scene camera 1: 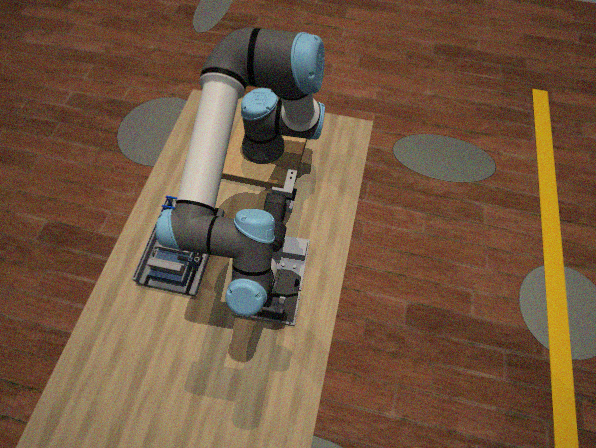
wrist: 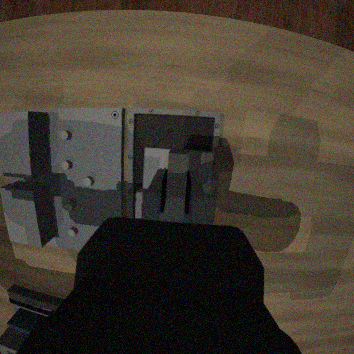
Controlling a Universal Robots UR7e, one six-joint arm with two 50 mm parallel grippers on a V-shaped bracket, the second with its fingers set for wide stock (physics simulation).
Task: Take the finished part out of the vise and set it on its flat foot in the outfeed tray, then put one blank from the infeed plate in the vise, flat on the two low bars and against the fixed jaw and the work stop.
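Seen in the pictures: end effector, tool point: [scene camera 1: 275, 299] [wrist: 175, 189]; arm's base, origin of the base link: [scene camera 1: 263, 147].
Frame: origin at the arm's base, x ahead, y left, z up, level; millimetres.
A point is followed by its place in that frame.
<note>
My gripper [wrist: 175, 191] @(x 517, y 277, z 73 mm) is shut on the finished part [wrist: 156, 162] @(x 497, y 287, z 50 mm), a grey piece, partly lit and partly in shadow, at the outfeed tray. The arm hides this grip in the scene view. The outfeed tray [wrist: 172, 113] @(x 494, y 330, z -17 mm) [scene camera 1: 289, 322] @(x 542, y 329, z -16 mm) has a pale rim and dark floor; I cannot tell whether the part touches it. The infeed plate [wrist: 95, 150] @(x 417, y 268, z -21 mm) [scene camera 1: 290, 262] @(x 367, y 259, z -20 mm) lies beside it, with several round pegs and a pale grey blank [wrist: 14, 150] @(x 330, y 250, z 15 mm) [scene camera 1: 296, 246] @(x 324, y 262, z 15 mm) at its far end. The blue vise [scene camera 1: 172, 275] @(x 556, y -38, z 31 mm) [wrist: 22, 322] @(x 333, y -44, z 19 mm) stands on the left, partly shown at the wrist view's lower left.
A dark-edged grey tray [scene camera 1: 143, 282] @(x 601, y -126, z -9 mm) surrounds the vise. A small blue object [scene camera 1: 169, 202] @(x 349, y -167, z 48 mm) stands behind it, beside the forearm. A pale bracket-like piece [scene camera 1: 291, 179] shows near the wooden base board [scene camera 1: 245, 172] @(x 126, y -11, z 4 mm). The dark gripper body [wrist: 170, 280] @(x 520, y 277, z 164 mm) blocks the wrist view's lower middle.
</note>
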